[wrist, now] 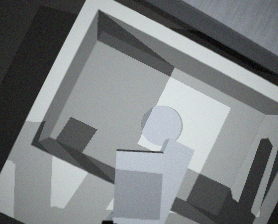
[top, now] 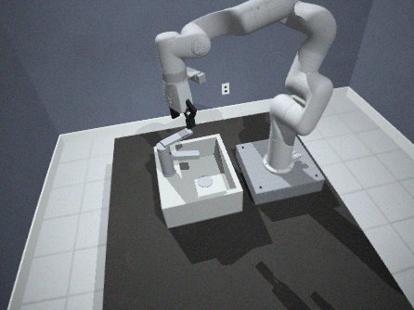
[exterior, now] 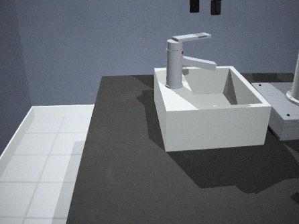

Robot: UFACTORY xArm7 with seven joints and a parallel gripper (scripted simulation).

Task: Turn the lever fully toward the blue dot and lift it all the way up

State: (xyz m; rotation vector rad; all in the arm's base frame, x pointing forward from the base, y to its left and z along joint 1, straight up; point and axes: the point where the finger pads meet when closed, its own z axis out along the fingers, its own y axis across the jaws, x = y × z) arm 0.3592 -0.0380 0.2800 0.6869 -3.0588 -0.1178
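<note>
Right now my hand is 80 mm above the flat lever, 30 mm short of it and 20 mm to the left of it. Also, from my hand: white sink basin 310 mm below, 30 mm behind, 10 mm to the left; grey mixer tap 130 mm below, 60 mm ahead, 10 mm to the right.
</note>
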